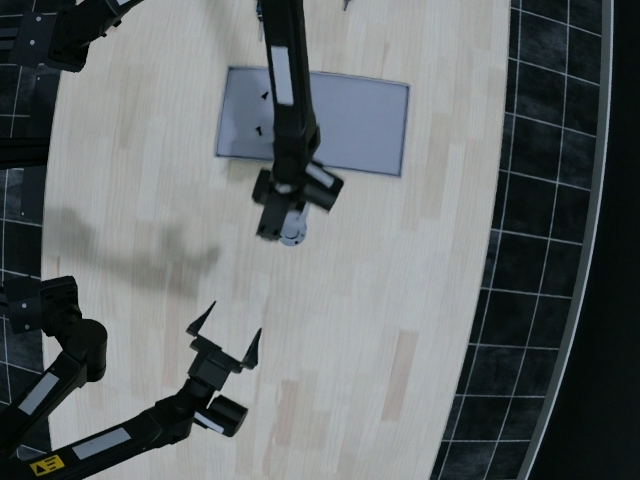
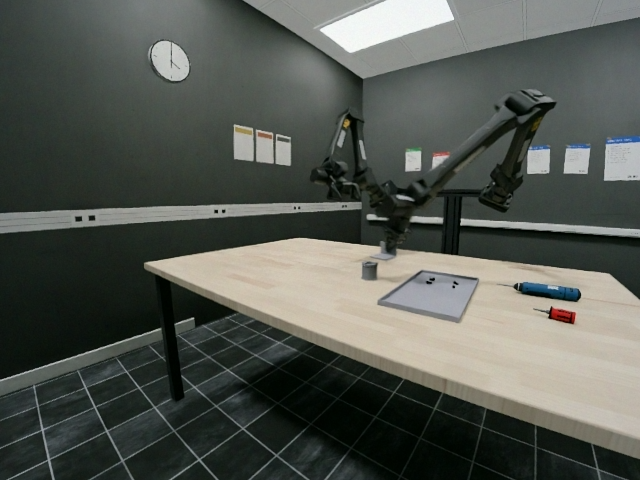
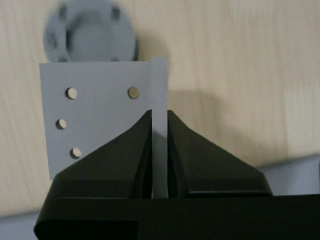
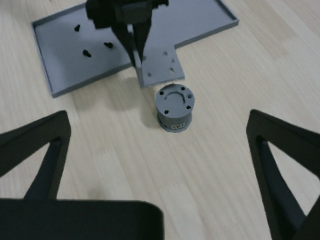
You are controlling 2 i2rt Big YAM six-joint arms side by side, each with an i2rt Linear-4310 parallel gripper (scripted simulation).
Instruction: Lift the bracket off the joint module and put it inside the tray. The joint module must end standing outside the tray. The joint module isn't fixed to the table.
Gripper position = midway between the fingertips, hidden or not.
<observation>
In view: the left gripper [image 3: 159, 120], the right gripper [image 1: 238, 313], a grey tray [image 2: 439, 296] and a grey bracket [image 3: 103, 109].
The grey bracket also shows in image 4 [image 4: 156, 63]. The right gripper also shows in image 4 [image 4: 158, 120].
</observation>
